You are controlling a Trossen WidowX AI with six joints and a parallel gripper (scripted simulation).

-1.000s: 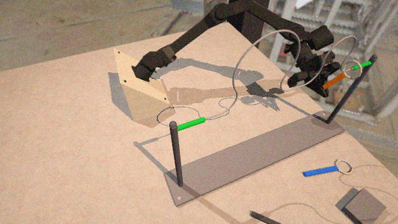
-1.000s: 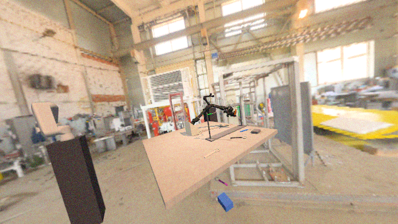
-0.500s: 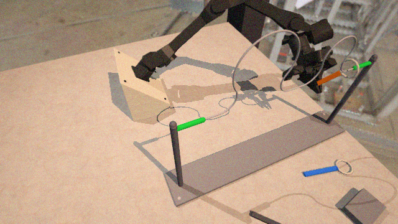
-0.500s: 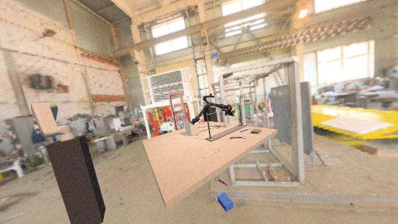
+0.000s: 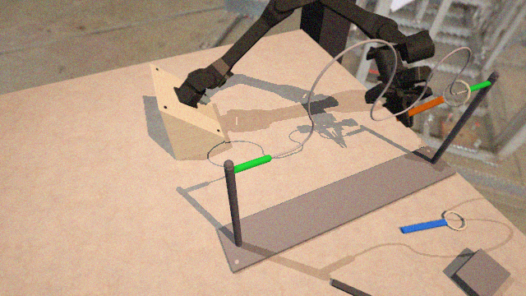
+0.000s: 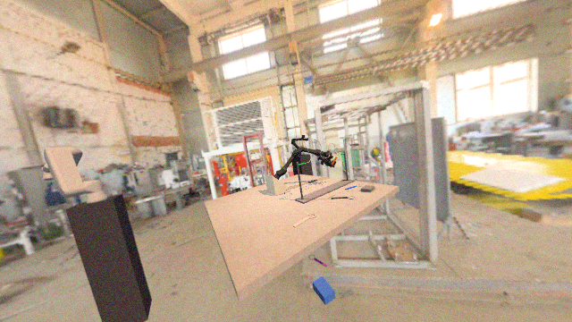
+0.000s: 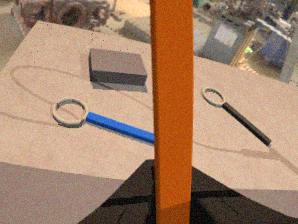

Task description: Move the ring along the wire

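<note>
Right now my gripper tip is 80 mm below the orange-handled ring, 20 mm to the right of it and 10 mm short of it. The rest, counted from my gripper tip: dark-handled ring: 260 mm ahead, 250 mm to the right, 180 mm below; blue-handled ring: 190 mm ahead, 180 mm below, 10 mm to the left; grey block: 320 mm ahead, 170 mm below, 20 mm to the right.
</note>
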